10 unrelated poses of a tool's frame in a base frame.
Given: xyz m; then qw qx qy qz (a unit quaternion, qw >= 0).
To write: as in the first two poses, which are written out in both.
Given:
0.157, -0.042, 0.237, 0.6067, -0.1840, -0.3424, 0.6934
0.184, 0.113, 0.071, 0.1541, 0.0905, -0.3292, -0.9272
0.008, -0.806, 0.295, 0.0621, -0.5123, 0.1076, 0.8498
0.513, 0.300, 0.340, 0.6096, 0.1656, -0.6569, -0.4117
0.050, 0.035, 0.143, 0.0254, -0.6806, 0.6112, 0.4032
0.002, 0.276, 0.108, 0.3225, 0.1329, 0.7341, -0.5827
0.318, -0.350, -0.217, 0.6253, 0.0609, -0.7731, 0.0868
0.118, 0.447, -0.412, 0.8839, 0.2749, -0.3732, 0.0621
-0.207, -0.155, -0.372, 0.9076, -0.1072, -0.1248, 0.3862
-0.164, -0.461, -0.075, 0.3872, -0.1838, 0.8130, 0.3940
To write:
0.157, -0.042, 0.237; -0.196, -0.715, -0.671; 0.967, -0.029, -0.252; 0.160, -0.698, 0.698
0.184, 0.113, 0.071; -0.936, 0.226, -0.269; -0.345, -0.736, 0.583; -0.066, 0.638, 0.767
0.008, -0.806, 0.295; -0.467, -0.216, -0.857; -0.005, -0.969, 0.246; -0.884, 0.119, 0.452
0.513, 0.300, 0.340; -0.202, 0.284, -0.937; -0.719, 0.606, 0.339; 0.665, 0.743, 0.082
0.050, 0.035, 0.143; -0.072, -0.852, -0.518; -0.811, -0.252, 0.527; -0.580, 0.458, -0.674
0.002, 0.276, 0.108; -0.757, 0.571, 0.319; -0.181, 0.286, -0.941; -0.628, -0.770, -0.113
0.318, -0.350, -0.217; -0.211, -0.203, -0.956; 0.014, 0.978, -0.210; 0.977, -0.058, -0.203
0.118, 0.447, -0.412; 0.714, -0.315, -0.626; -0.095, 0.841, -0.532; 0.694, 0.440, 0.570
-0.207, -0.155, -0.372; 0.671, -0.674, -0.309; 0.728, 0.679, 0.098; 0.144, -0.291, 0.946
-0.164, -0.461, -0.075; -0.633, -0.604, 0.485; 0.006, 0.622, 0.783; -0.774, 0.498, -0.390

